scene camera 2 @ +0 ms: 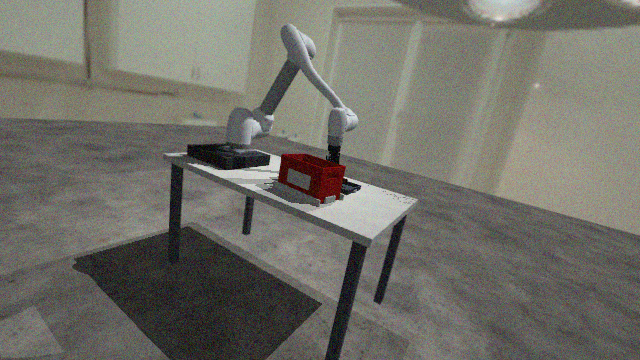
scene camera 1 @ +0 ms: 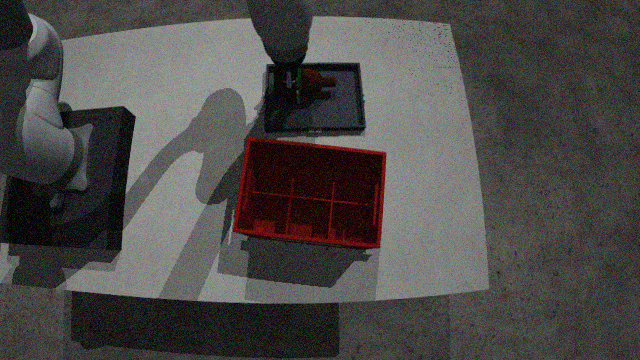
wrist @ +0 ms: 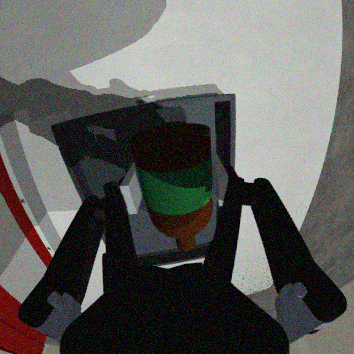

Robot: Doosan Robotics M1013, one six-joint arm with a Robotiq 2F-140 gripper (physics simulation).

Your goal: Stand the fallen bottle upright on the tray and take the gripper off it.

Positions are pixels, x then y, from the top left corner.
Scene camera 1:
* brown bottle: 309,82
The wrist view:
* gripper: 175,162
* brown bottle: 173,161
